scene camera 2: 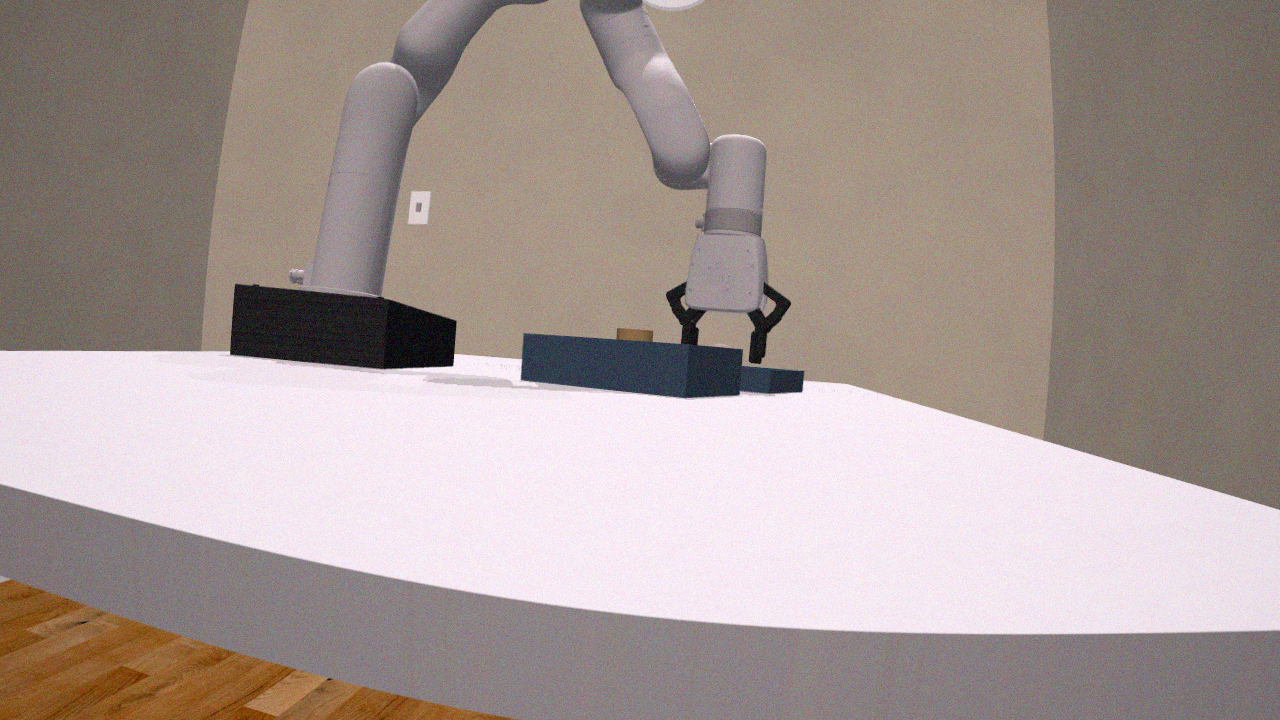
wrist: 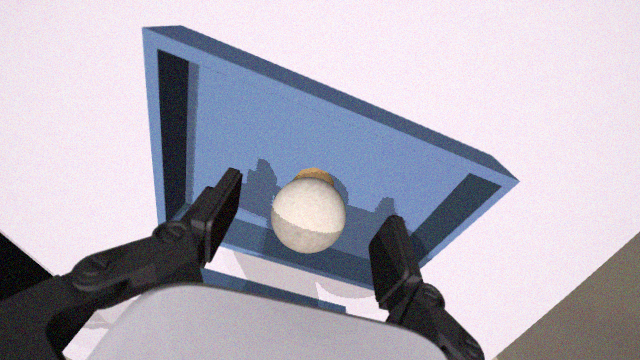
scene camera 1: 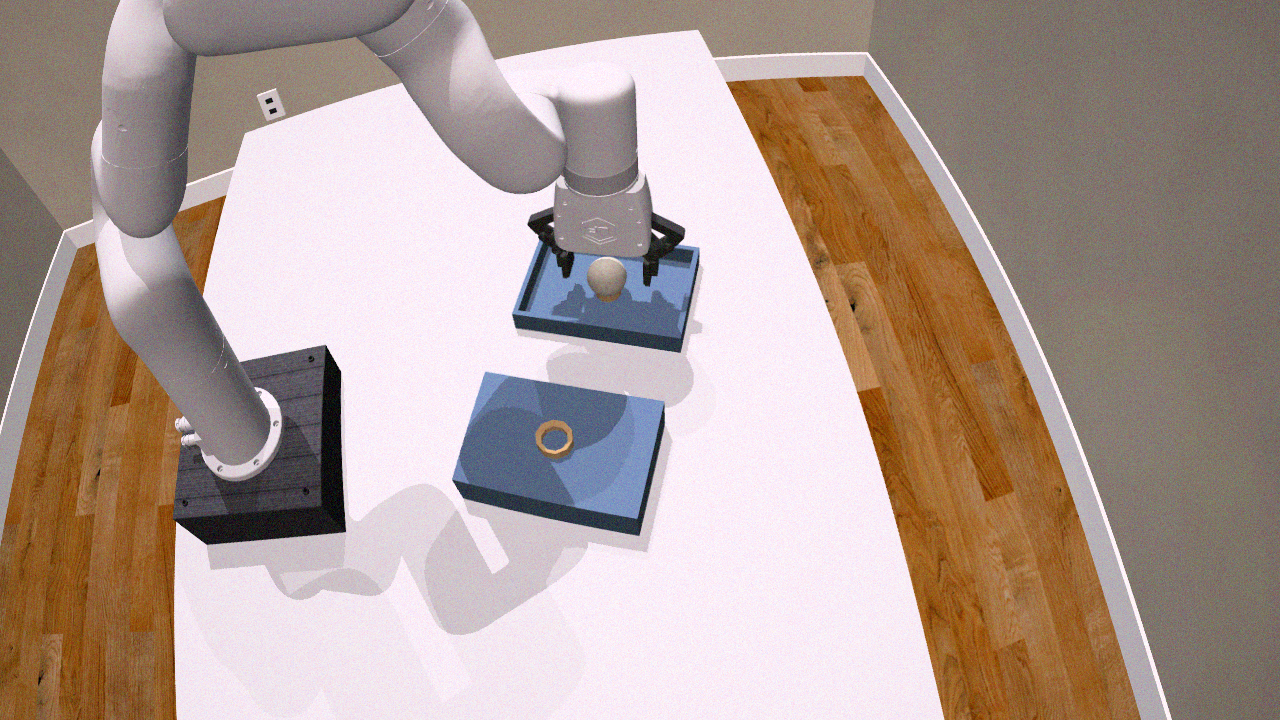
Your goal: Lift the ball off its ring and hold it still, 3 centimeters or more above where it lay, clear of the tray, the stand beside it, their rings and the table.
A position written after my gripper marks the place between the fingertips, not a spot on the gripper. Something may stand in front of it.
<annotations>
my gripper: scene camera 2 721,360; wrist 312,210; scene camera 1 608,272
same spot on blue tray: (wrist: pixel 211 106) = (scene camera 1: pixel 553 264)
same spot on blue stand: (scene camera 2: pixel 632 362) = (scene camera 1: pixel 580 515)
</annotations>
